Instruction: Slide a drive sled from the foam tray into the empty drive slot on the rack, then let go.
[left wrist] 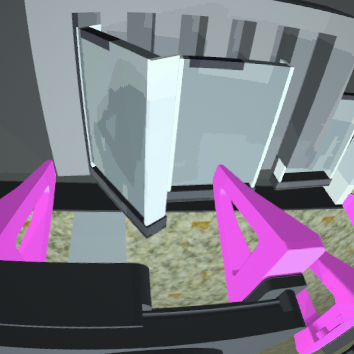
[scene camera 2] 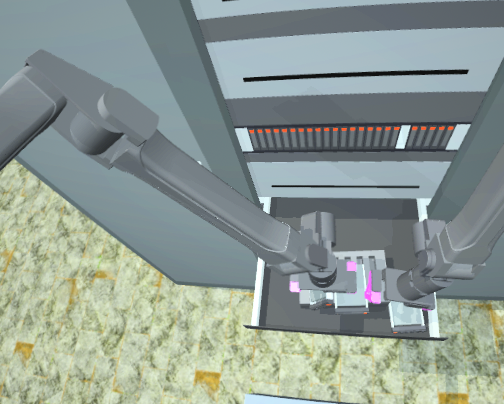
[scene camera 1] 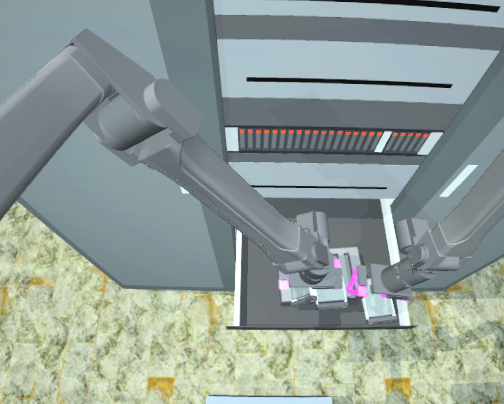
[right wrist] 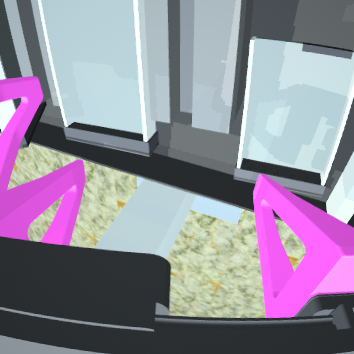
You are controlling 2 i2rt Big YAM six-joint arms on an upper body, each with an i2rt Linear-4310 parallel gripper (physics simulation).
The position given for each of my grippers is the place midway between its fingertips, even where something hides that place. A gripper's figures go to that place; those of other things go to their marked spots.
My left gripper (scene camera 2: 323, 283) is 0.87 m from the lens. My right gripper (scene camera 2: 385, 298) is 0.86 m from the lens.
